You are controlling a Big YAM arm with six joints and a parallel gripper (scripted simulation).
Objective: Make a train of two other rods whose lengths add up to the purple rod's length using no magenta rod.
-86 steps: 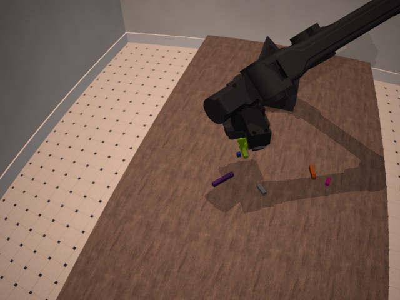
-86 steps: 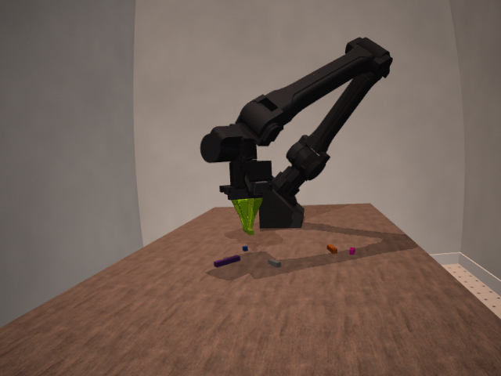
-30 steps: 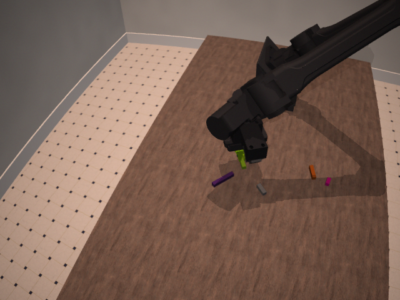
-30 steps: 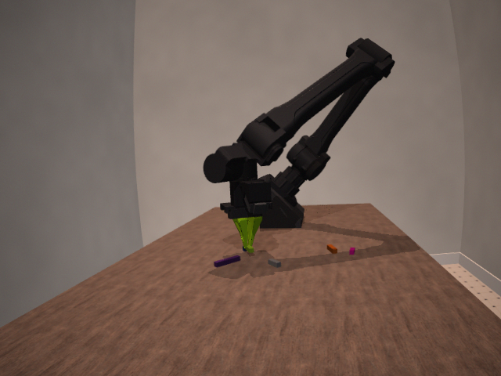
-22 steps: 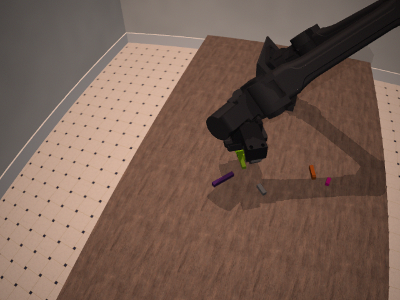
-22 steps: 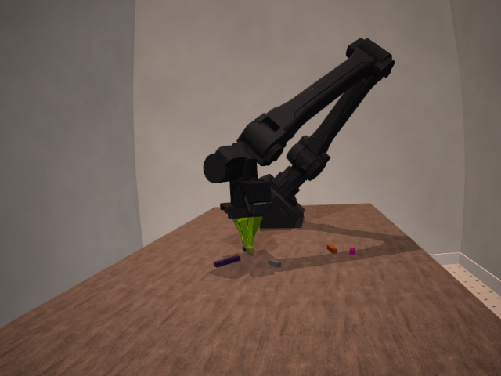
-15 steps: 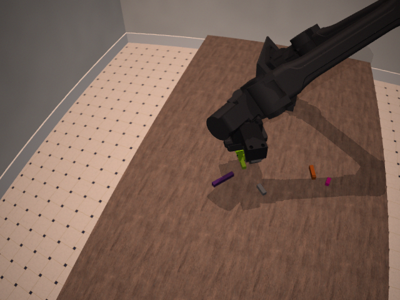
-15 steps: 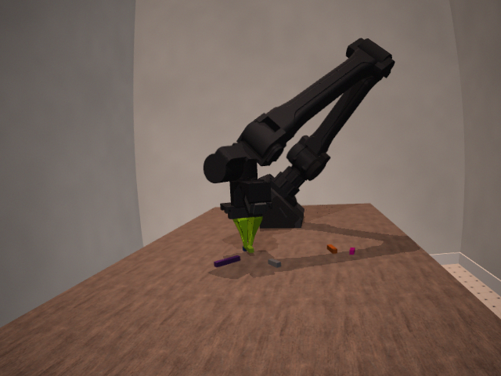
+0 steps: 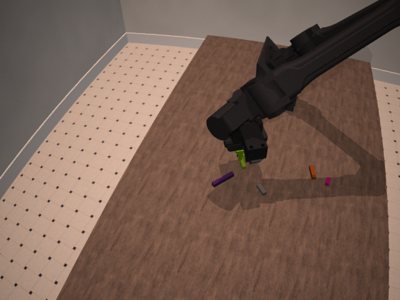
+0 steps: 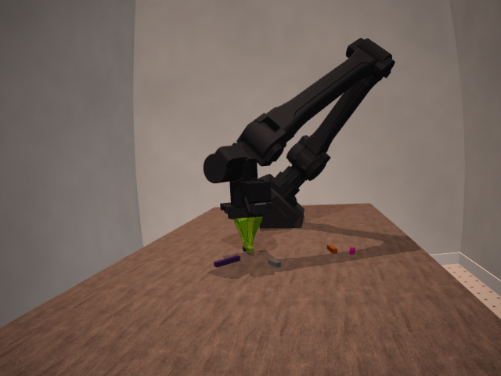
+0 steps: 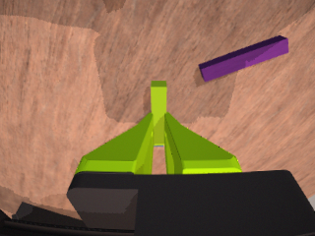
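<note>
My hand is 1 cm above the lime rod. Round my hand: grey rod 8 cm ahead, 6 cm to the left, 2 cm below; blue rod 3 cm behind, 1 cm to the right, 2 cm below; purple rod 6 cm ahead, 4 cm to the right, 2 cm below.
</note>
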